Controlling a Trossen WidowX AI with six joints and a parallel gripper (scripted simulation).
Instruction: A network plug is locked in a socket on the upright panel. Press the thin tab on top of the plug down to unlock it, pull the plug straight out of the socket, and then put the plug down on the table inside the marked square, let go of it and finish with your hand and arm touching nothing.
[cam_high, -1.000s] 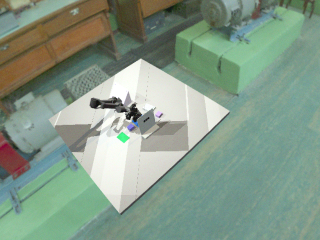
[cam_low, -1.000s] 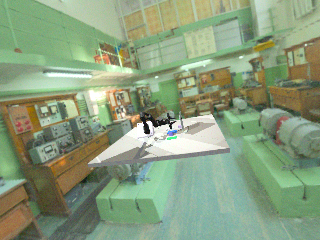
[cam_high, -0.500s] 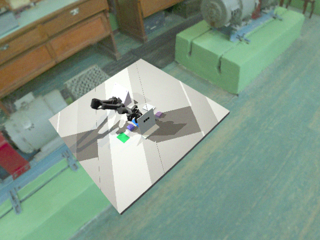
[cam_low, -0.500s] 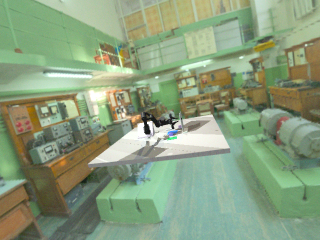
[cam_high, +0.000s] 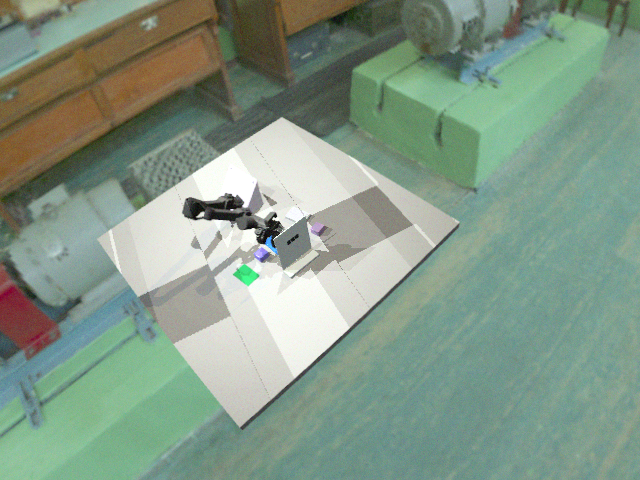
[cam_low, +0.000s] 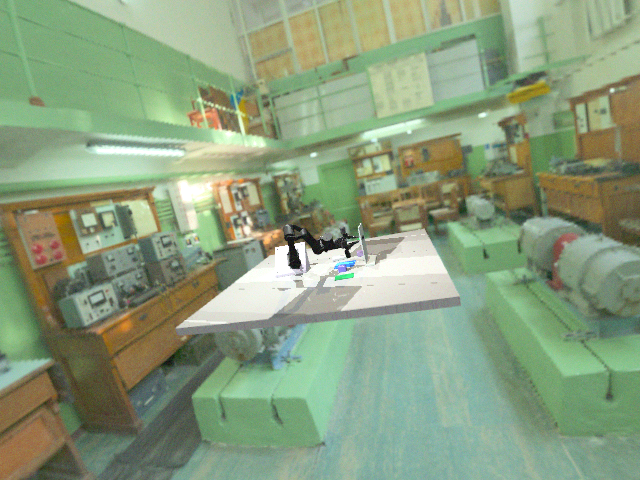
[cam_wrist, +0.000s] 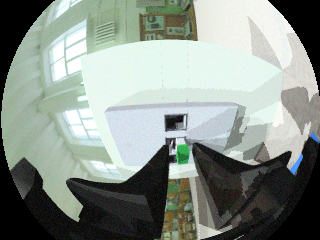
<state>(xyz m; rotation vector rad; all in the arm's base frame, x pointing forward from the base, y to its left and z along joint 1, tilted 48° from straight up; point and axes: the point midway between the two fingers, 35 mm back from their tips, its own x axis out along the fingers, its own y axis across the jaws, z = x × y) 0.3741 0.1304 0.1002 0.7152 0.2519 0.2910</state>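
My gripper tip is 1 cm short of the green plug. Round my gripper tip: flat blue square 15 cm below, 12 cm behind, 1 cm to the left; then upright grey panel 5 cm below, 3 cm ahead.
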